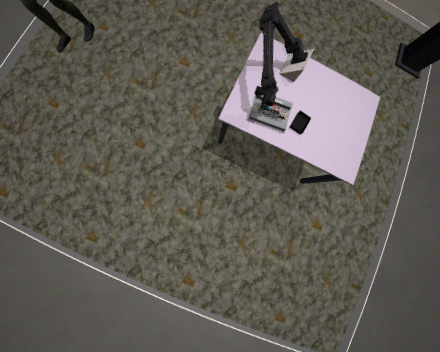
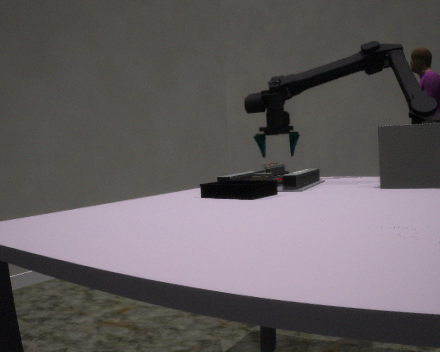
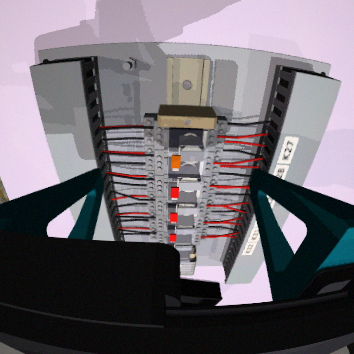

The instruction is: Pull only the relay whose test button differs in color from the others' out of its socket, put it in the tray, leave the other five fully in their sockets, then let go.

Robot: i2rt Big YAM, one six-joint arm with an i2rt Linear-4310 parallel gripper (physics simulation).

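Places are measured from the arm's base along level axes (x ahead, y left, z up), in centimetres.
Pixels of known places: gripper, between the fingertips: (image 1: 263, 104) (image 2: 278, 157) (image 3: 176, 176); arm's base, origin of its link: (image 1: 299, 58) (image 2: 429, 148).
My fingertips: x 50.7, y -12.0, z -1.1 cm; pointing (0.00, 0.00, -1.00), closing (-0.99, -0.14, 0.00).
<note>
Ahead of a thing's pixels: the offset from my fingertips to its middle. "spot": to the spot under its first point. Level surfaces: height alone.
The relay with the orange test button @[dy +0.0, dx -0.7, dz -4.1 cm] (image 3: 176, 162) stands in the row near the beige end stop @[dy -1.8, dx -0.5, dz -6.3 cm] (image 3: 186, 117). Relays with red test buttons, such as this red button @[dy +2.9, dx -0.3, dz -2.0 cm] (image 3: 174, 192), another @[dy +5.5, dx -1.4, dz -4.1 cm] (image 3: 173, 217) and another @[dy +8.3, dx -1.7, dz -4.1 cm] (image 3: 172, 238), follow below it. The lower end of the row is partly hidden by the gripper body. My gripper (image 2: 278, 155) (image 3: 176, 176) is open and empty, its teal fingers apart above the relay row. The black tray @[dy +34.6, dx -4.3, dz -7.1 cm] (image 1: 300, 122) (image 2: 238, 191) lies on the table beside the relay panel @[spot: dy -6.6, dx -5.5, dz -8.5 cm] (image 3: 250, 65); its inside is too dark to judge.
Tall grey wire ducts @[dy +9.6, dx +8.0, dz -6.5 cm] (image 3: 55, 100) @[spot: dy -5.1, dx -9.9, dz -4.5 cm] (image 3: 310, 105) flank the row on both sides, with red and black wires running from the sockets to them. The arm's pedestal (image 1: 296, 66) (image 2: 407, 157) stands on the table @[dz -8.8 cm] (image 1: 340, 115). A person (image 1: 55, 22) (image 2: 429, 85) stands away from the table.
</note>
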